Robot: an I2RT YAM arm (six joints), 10 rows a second.
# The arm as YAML. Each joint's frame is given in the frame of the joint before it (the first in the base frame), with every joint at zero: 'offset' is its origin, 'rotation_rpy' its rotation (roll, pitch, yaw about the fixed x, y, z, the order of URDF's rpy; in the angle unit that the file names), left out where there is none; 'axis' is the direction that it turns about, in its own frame. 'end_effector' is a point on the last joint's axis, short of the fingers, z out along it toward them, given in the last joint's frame.
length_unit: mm
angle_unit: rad
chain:
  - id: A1
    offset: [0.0, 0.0, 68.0]
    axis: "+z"
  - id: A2
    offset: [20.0, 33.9, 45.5]
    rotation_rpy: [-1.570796, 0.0, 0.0]
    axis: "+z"
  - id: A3
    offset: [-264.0, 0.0, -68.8]
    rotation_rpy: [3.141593, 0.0, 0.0]
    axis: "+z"
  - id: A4
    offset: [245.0, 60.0, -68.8]
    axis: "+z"
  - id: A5
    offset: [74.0, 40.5, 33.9]
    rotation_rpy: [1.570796, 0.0, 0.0]
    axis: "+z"
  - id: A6
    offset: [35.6, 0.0, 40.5]
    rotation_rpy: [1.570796, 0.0, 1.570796]
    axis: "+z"
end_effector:
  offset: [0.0, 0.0, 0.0]
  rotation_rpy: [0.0, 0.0, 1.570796]
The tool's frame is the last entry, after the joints.
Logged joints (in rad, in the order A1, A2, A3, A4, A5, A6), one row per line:
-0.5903 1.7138 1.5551 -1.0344 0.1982 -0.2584
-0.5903 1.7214 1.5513 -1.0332 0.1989 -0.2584
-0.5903 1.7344 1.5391 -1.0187 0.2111 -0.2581
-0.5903 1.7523 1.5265 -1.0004 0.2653 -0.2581
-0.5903 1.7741 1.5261 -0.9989 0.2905 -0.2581
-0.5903 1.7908 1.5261 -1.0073 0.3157 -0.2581
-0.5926 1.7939 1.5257 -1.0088 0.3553 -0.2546
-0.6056 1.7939 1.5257 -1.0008 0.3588 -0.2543
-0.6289 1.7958 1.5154 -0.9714 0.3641 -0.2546
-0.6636 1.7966 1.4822 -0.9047 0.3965 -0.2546
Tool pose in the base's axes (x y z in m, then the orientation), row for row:
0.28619 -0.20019 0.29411 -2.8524 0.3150 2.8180
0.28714 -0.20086 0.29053 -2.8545 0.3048 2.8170
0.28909 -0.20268 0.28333 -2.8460 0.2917 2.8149
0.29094 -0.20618 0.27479 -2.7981 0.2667 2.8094
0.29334 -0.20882 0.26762 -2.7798 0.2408 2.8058
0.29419 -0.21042 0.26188 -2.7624 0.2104 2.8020
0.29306 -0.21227 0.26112 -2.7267 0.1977 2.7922
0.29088 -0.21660 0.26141 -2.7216 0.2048 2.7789
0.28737 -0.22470 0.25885 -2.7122 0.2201 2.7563
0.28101 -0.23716 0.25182 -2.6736 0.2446 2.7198
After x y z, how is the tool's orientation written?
As angles about the fixed x, y, z axes (roll, pitch, yaw), in radians.
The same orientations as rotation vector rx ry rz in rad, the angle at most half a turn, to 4 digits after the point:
0.5222 2.7915 -0.4807
0.5229 2.8020 -0.4772
0.5273 2.8143 -0.4889
0.5431 2.8339 -0.5575
0.5497 2.8578 -0.5835
0.5553 2.8863 -0.6083
0.5731 2.8930 -0.6620
0.5942 2.8834 -0.6716
0.6305 2.8634 -0.6893
0.6922 2.8264 -0.7528

